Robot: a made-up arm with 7 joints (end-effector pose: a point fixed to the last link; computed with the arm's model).
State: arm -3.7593 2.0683 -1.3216 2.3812 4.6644 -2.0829 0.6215
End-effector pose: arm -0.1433 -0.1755 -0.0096 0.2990 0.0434 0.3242 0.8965
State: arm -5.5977 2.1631 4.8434 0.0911 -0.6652 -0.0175 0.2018
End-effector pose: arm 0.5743 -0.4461 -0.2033 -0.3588 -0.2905 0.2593 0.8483
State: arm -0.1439 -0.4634 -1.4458 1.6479 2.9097 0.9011 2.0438
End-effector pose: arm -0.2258 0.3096 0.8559 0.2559 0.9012 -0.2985 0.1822
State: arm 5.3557 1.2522 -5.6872 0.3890 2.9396 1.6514 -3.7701
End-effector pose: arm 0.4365 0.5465 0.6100 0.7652 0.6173 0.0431 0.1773
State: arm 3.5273 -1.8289 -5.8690 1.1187 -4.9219 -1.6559 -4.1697
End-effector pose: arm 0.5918 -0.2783 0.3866 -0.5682 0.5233 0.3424 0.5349
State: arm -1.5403 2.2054 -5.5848 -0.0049 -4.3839 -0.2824 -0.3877
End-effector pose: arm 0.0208 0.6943 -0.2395 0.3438 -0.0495 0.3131 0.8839
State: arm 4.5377 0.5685 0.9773 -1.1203 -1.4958 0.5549 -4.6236
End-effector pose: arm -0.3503 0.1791 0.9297 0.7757 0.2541 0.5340 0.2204
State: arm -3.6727 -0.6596 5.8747 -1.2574 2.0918 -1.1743 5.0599
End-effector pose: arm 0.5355 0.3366 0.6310 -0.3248 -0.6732 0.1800 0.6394
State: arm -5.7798 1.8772 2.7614 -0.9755 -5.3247 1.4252 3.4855
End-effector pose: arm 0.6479 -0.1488 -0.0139 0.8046 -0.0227 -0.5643 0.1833
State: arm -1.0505 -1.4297 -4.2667 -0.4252 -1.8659 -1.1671 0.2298
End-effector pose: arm -0.5072 -0.6182 0.3211 -0.3473 -0.0435 -0.8472 0.3998
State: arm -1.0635 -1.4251 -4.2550 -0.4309 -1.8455 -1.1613 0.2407
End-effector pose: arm -0.5034 -0.6207 0.3279 -0.3576 -0.0310 -0.8399 0.4071
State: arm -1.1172 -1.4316 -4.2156 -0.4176 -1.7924 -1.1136 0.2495
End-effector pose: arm -0.4783 -0.6457 0.3335 -0.3901 -0.0009 -0.8093 0.4392
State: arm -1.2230 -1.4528 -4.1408 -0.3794 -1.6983 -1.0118 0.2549
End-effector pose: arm -0.4186 -0.6986 0.3385 -0.4517 0.0447 -0.7366 0.5013
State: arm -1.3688 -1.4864 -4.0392 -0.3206 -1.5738 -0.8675 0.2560
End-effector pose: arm -0.3159 -0.7679 0.3422 -0.5328 0.0868 -0.6105 0.5796
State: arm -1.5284 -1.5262 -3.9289 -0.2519 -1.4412 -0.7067 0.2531
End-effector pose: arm -0.1761 -0.8294 0.3390 -0.6102 0.1062 -0.4414 0.6493
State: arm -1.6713 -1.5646 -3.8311 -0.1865 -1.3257 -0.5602 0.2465
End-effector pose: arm -0.0294 -0.8624 0.3243 -0.6618 0.1003 -0.2683 0.6928
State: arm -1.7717 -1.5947 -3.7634 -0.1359 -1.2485 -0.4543 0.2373
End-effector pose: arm 0.0827 -0.8683 0.3029 -0.6834 0.0821 -0.1383 0.7121
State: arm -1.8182 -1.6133 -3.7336 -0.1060 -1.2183 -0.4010 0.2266
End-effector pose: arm 0.1377 -0.8653 0.2842 -0.6859 0.0651 -0.0771 0.7207
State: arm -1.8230 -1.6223 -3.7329 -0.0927 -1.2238 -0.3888 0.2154
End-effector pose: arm 0.1468 -0.8646 0.2721 -0.6806 0.0535 -0.0719 0.7271
